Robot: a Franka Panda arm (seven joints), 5 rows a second.
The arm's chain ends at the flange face. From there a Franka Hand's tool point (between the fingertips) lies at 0.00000 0.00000 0.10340 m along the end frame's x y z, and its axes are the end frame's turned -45 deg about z.
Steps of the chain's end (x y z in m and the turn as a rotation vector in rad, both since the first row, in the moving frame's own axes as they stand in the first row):
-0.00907 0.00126 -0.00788 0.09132 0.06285 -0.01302
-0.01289 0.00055 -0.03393 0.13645 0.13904 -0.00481
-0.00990 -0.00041 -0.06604 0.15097 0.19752 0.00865
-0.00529 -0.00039 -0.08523 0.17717 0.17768 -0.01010
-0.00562 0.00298 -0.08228 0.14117 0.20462 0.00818
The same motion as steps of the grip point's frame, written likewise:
0.00393 -0.00767 -0.00851 0.02013 0.10901 -0.01302
0.01051 -0.00859 -0.03589 -0.00183 0.19480 -0.00481
0.01849 -0.00381 -0.06922 -0.03292 0.24642 0.00865
0.02221 -0.00411 -0.08847 -0.00036 0.25092 -0.01010
0.01892 0.00283 -0.08546 -0.04487 0.24451 0.00818

